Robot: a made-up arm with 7 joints.
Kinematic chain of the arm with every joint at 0, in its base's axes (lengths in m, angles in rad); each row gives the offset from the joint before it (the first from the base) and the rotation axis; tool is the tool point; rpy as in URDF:
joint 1: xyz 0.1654 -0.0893 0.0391 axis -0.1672 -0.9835 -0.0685
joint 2: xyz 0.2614 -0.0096 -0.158 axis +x
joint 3: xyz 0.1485 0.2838 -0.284 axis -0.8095 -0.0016 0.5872
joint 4: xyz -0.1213 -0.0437 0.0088 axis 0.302 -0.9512 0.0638
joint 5: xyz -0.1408 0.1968 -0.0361 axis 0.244 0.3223 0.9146
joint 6: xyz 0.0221 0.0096 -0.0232 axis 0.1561 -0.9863 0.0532
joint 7: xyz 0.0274 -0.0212 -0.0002 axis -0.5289 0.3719 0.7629
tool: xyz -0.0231 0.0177 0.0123 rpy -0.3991 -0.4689 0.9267
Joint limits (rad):
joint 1: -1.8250..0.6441
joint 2: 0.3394..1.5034
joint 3: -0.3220..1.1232
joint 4: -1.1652..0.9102
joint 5: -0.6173..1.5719
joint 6: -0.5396..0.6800
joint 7: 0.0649..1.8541
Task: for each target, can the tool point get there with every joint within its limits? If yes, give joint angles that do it. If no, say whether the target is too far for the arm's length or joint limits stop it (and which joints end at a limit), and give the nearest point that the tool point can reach.
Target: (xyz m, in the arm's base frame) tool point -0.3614 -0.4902 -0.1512
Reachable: no: joint limits stop it (at a limit: joint 2, joint 3, joint 5, joint 6) | nearest point -0.2140 0.2504 -0.0920 | short by 0.757 m
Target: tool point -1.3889 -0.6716 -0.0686
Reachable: no: too far | nearest point -0.2923 0.2774 0.0407 | short by 1.454 m
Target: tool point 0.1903 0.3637 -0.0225
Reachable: yes | joints -1.6378 1.3658 0.9965 0.7036 0.1667 -0.1848 0.5666
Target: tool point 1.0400 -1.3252 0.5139
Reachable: no: too far | nearest point 0.5149 0.0987 0.2164 | short by 1.547 m
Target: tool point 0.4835 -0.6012 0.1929
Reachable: no: joint limits stop it (at a limit: joint 2, joint 3, joint 4, joint 5, joint 6, joint 7) | nearest point 0.5212 0.0986 0.2036 | short by 0.701 m
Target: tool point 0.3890 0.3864 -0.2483
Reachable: yes | joints 0.1807 0.5388 0.4681 0.5197 0.4812 -0.0876 1.4787
